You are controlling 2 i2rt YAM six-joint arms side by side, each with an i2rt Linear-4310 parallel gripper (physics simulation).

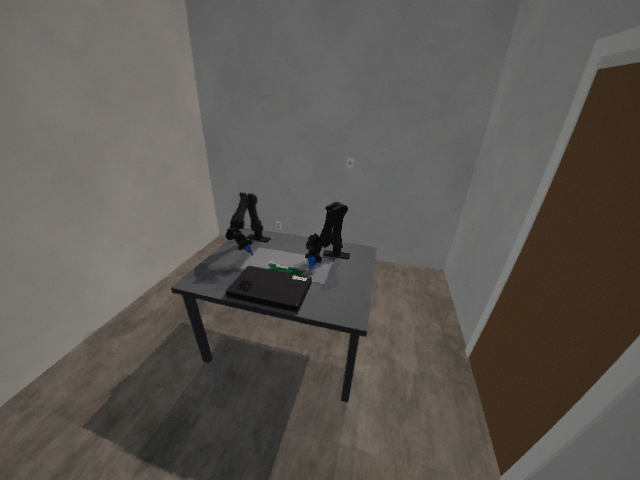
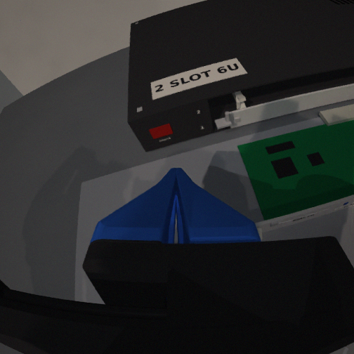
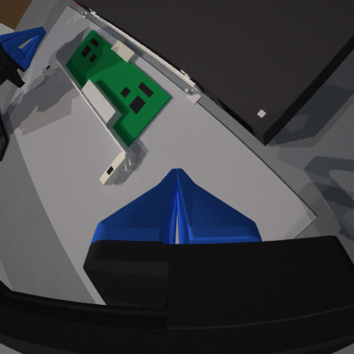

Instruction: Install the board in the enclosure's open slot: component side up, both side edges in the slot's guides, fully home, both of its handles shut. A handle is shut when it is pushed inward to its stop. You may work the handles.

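Frame: origin at the left arm's base, x ahead, y left, z up, level; centimetres.
Seen in the pictures: left gripper, fingertip midpoint: point(image 1: 309, 268); right gripper, fingertip midpoint: point(image 1: 253, 255); left arm's base, origin of the base link: point(image 1: 336, 254); right arm's base, origin of the base link: point(image 1: 258, 238).
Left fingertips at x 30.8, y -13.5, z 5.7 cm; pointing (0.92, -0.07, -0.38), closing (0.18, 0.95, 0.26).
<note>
Offsets run from my left fingertips to a thing's middle. "spot": to the spot under its first point. Level surfaces: height alone.
The green board @(spot: dx -1.5, dy -15.8, dz -4.6 cm) point(image 1: 287, 269) point(image 2: 320, 165) point(image 3: 127, 95) lies flat, component side up, on the light mat in front of the enclosure @(dx +19.6, dy -19.1, dz -3.2 cm) point(image 1: 268, 287) point(image 2: 210, 40) point(image 3: 240, 50), outside the slot. Its front panel faces away from the enclosure. One board handle point(image 3: 114, 169) sticks outward from the panel's end; the other handle point(image 3: 50, 68) is small at the far end. My left gripper point(image 1: 311, 266) point(image 2: 175, 176) is shut and empty, above the mat beside the board's end. My right gripper point(image 1: 251, 254) point(image 3: 176, 177) is shut and empty, apart from the board's other end.
The enclosure's slot face holds a pale panel point(image 2: 295, 105) with small latches, beside the numbers 1 and 2 and a red patch point(image 2: 161, 131). The light mat @(dz -5.5 cm) point(image 1: 260, 254) point(image 2: 100, 200) point(image 3: 210, 190) lies on the dark table @(dz -5.7 cm) point(image 1: 336, 304).
</note>
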